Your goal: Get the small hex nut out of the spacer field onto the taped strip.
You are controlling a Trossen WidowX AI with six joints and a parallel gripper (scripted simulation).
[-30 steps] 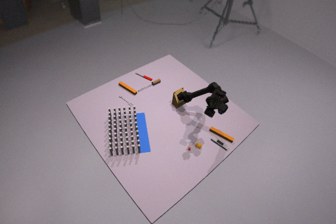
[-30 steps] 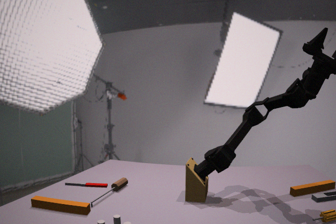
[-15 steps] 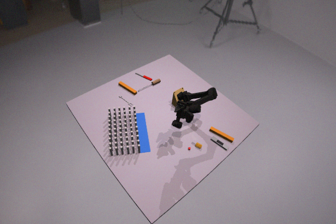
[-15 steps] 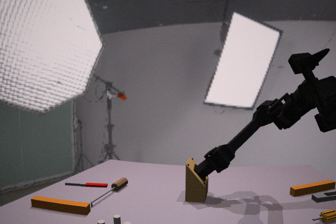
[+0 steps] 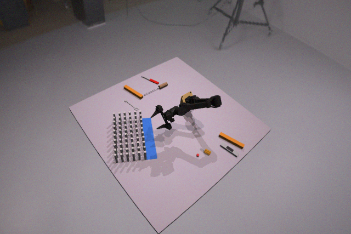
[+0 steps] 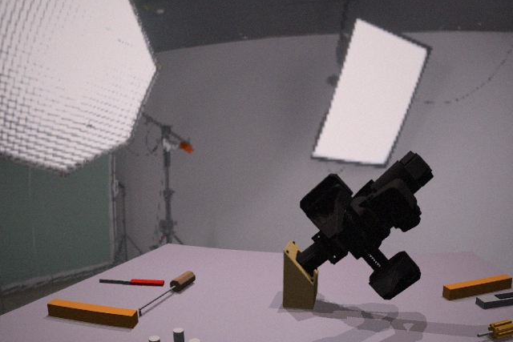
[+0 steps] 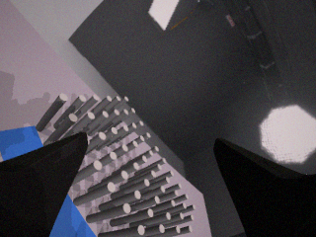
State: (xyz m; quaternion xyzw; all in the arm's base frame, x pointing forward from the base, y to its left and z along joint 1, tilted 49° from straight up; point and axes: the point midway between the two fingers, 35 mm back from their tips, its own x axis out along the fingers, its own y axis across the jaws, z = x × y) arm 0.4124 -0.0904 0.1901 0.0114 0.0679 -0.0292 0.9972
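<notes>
Right now the hook tool is 38 cm behind my gripper tip, 44 cm to the right of it and 24 cm below it. Round my gripper tip: red cube 18 cm behind, 31 cm to the left, 24 cm below; then blue taped strip 6 cm to the right, 25 cm below; then small yellow tool 25 cm behind, 34 cm to the left, 23 cm below.
</notes>
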